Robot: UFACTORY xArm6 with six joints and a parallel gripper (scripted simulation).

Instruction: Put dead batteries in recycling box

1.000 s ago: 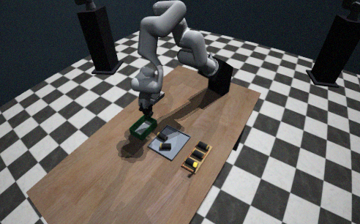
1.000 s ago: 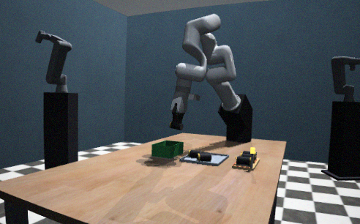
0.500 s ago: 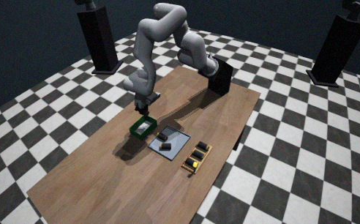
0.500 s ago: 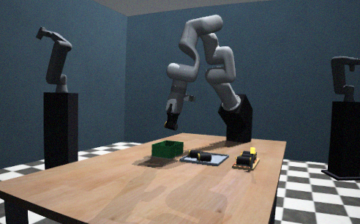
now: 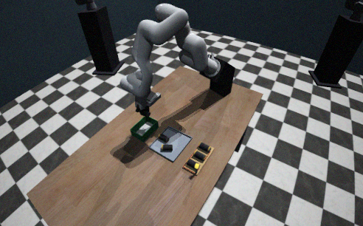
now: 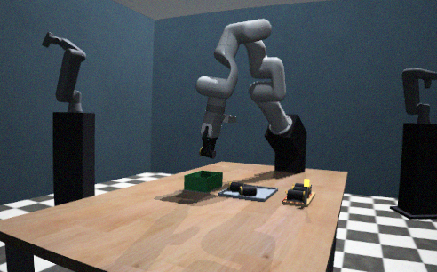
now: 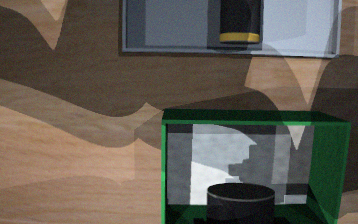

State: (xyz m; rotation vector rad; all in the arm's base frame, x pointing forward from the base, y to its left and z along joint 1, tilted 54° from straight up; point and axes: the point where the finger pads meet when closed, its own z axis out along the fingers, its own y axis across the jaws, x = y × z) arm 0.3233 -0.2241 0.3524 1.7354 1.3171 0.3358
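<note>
My gripper is now 3 cm short of the green recycling box, 1 cm to the left of it and 14 cm above it. Also, from my hand: grey tray (9 cm ahead, 17 cm to the left, 15 cm below).
</note>
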